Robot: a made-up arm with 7 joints. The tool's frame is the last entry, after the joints.
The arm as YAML. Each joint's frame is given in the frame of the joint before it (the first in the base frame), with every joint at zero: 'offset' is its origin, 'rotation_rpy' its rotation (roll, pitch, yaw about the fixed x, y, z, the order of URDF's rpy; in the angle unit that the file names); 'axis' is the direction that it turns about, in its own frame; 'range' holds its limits. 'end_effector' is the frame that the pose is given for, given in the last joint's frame.
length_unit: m
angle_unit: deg
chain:
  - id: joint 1
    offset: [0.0, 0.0, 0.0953]
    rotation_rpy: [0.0, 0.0, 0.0]
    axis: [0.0, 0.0, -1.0]
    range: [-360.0, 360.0]
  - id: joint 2
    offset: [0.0, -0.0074, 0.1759]
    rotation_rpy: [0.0, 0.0, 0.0]
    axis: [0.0, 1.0, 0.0]
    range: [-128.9, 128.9]
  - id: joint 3
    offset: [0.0, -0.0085, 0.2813]
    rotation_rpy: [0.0, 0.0, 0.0]
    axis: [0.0, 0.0, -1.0]
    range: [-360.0, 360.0]
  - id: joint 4
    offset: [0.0, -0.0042, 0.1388]
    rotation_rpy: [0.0, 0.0, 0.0]
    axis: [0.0, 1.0, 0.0]
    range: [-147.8, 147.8]
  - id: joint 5
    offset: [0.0, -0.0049, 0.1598]
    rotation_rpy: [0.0, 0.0, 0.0]
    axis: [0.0, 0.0, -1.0]
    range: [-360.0, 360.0]
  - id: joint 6
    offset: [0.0, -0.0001, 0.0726]
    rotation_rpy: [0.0, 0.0, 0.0]
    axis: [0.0, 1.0, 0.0]
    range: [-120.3, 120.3]
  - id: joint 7
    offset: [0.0, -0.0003, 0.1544]
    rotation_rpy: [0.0, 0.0, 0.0]
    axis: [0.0, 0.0, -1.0]
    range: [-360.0, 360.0]
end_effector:
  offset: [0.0, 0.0, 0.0]
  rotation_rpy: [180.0, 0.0, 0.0]
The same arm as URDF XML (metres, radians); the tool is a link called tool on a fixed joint. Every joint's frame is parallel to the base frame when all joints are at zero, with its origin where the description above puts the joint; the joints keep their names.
<robot name="arm">
<joint name="joint 1" type="revolute"><parent link="base_link"/><child link="link1"/><origin xyz="0 0 0.0953" rpy="0 0 0"/><axis xyz="0 0 -1"/><limit lower="-6.2832" upper="6.2832"/></joint>
<joint name="joint 2" type="revolute"><parent link="link1"/><child link="link2"/><origin xyz="0 -0.0074 0.1759" rpy="0 0 0"/><axis xyz="0 1 0"/><limit lower="-2.2497" upper="2.2497"/></joint>
<joint name="joint 3" type="revolute"><parent link="link2"/><child link="link3"/><origin xyz="0 -0.0085 0.2813" rpy="0 0 0"/><axis xyz="0 0 -1"/><limit lower="-6.2832" upper="6.2832"/></joint>
<joint name="joint 4" type="revolute"><parent link="link3"/><child link="link4"/><origin xyz="0 -0.0042 0.1388" rpy="0 0 0"/><axis xyz="0 1 0"/><limit lower="-2.5796" upper="2.5796"/></joint>
<joint name="joint 5" type="revolute"><parent link="link4"/><child link="link5"/><origin xyz="0 -0.0049 0.1598" rpy="0 0 0"/><axis xyz="0 0 -1"/><limit lower="-6.2832" upper="6.2832"/></joint>
<joint name="joint 6" type="revolute"><parent link="link5"/><child link="link6"/><origin xyz="0 -0.0001 0.0726" rpy="0 0 0"/><axis xyz="0 1 0"/><limit lower="-2.0996" upper="2.0996"/></joint>
<joint name="joint 7" type="revolute"><parent link="link6"/><child link="link7"/><origin xyz="0 -0.0003 0.1544" rpy="0 0 0"/><axis xyz="0 0 -1"/><limit lower="-6.2832" upper="6.2832"/></joint>
<joint name="tool_fixed" type="fixed"><parent link="link7"/><child link="tool"/><origin xyz="0 0 0" rpy="3.1416 0 0"/></joint>
<link name="base_link"/>
<link name="link1"/>
<link name="link2"/>
<link name="link3"/>
<link name="link4"/>
<link name="link5"/>
<link name="link6"/>
<link name="link7"/>
<link name="tool"/>
</robot>

